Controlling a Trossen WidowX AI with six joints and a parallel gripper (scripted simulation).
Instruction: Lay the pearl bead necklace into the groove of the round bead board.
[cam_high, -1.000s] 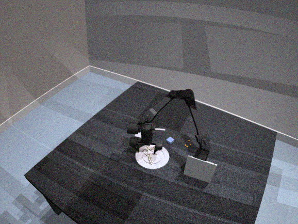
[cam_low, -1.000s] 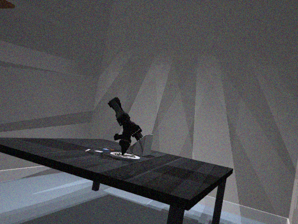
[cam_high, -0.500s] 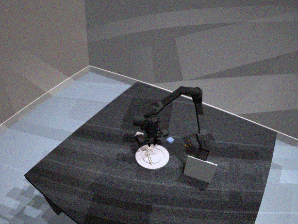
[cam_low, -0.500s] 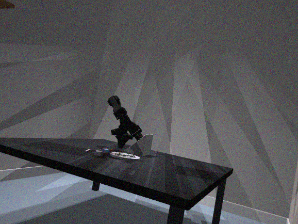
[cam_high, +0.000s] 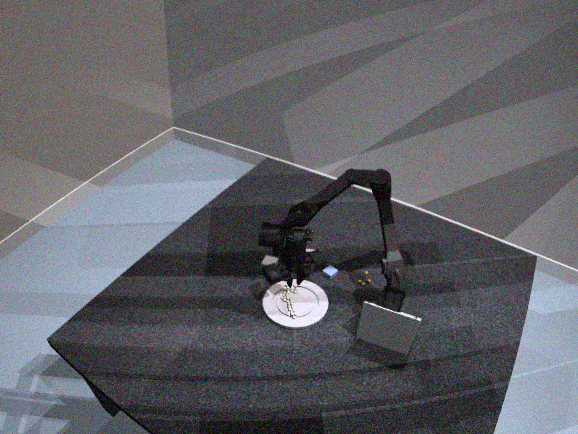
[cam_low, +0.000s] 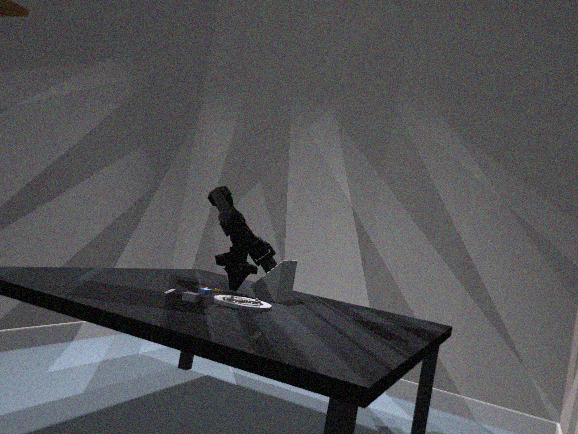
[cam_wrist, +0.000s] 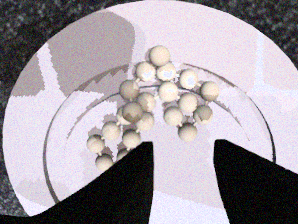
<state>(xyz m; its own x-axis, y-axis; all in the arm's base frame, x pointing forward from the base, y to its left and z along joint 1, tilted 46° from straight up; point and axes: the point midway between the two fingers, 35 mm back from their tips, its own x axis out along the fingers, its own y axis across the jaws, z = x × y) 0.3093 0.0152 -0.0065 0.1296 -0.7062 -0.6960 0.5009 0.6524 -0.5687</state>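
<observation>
The round white bead board lies 30 mm to the left of my gripper tip, 30 mm below it and 30 mm behind it. Also, from my gripper tip: small white block 140 mm ahead, 70 mm to the right, 30 mm below; small blue cube 150 mm to the right, 50 mm behind, 30 mm below; thin white stick 190 mm to the right, 90 mm ahead, 40 mm below.
</observation>
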